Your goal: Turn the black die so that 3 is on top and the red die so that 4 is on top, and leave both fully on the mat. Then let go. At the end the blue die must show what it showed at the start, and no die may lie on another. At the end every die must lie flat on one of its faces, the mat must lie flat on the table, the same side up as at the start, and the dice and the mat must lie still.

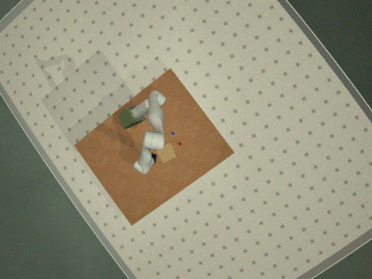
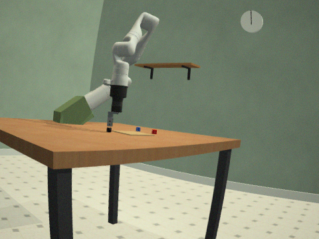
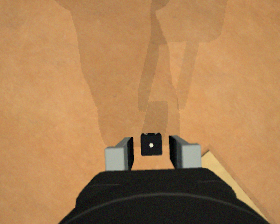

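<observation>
My gripper is now 30 mm above the black die. The rest, counted from my hand: tan mat: 110 mm to the left, 40 mm below, 40 mm ahead; then blue die: 250 mm to the left, 70 mm behind, 30 mm below; then red die: 250 mm to the left, 40 mm ahead, 30 mm below.
</observation>
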